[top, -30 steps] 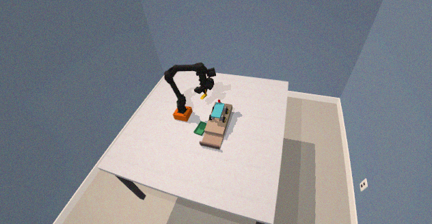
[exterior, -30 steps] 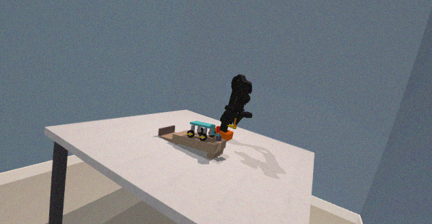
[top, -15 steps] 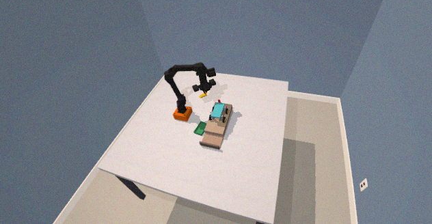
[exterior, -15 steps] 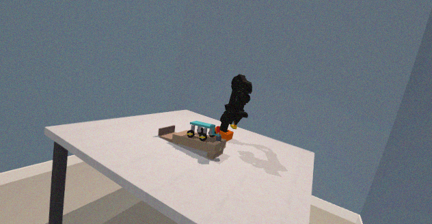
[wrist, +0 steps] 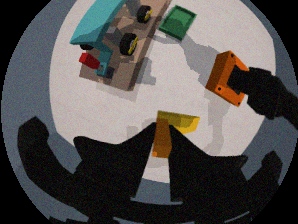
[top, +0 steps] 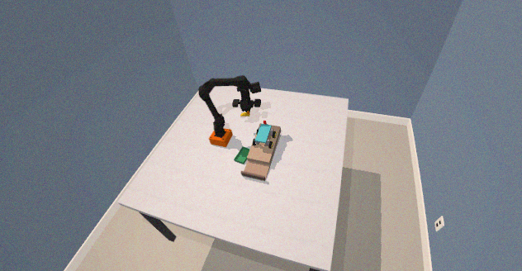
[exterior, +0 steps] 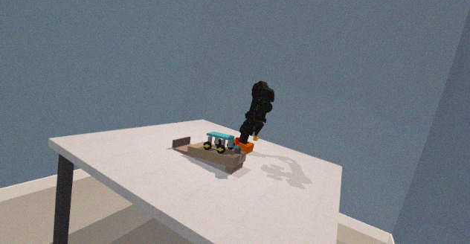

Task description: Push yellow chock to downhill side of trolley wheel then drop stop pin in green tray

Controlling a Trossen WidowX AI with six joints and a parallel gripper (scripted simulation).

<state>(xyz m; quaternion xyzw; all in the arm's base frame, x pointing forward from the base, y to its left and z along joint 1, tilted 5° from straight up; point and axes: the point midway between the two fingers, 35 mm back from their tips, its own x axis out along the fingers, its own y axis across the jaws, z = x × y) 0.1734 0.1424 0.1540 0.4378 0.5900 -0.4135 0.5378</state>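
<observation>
Right now the green tray is 50 mm ahead of my gripper tip, 240 mm to the right of it and 180 mm below it. Round my gripper tip: yellow chock 20 mm behind, 10 mm below; then red-headed stop pin 140 mm ahead, 30 mm to the right, 50 mm below; then teal trolley 160 mm ahead, 130 mm to the right, 60 mm below.
</observation>
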